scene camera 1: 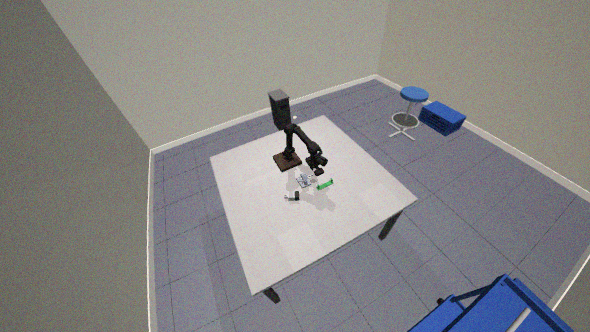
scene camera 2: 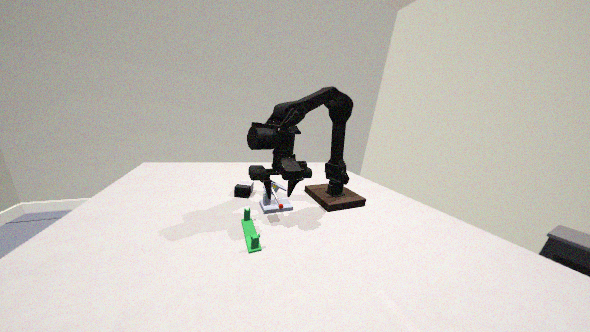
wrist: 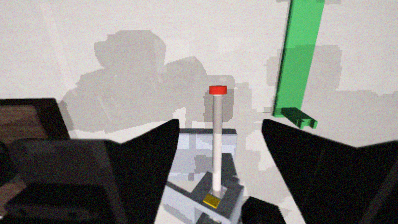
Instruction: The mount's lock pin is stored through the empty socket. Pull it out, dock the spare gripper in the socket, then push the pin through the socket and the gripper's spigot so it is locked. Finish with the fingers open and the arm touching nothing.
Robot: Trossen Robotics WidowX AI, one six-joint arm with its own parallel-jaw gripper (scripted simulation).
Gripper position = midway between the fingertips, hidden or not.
Note:
My gripper (scene camera 2: 279,197) is open, with nothing in its grasp. Also in view: a lock pin (wrist: 217,91).
My gripper shows as well in the wrist view (wrist: 220,124).

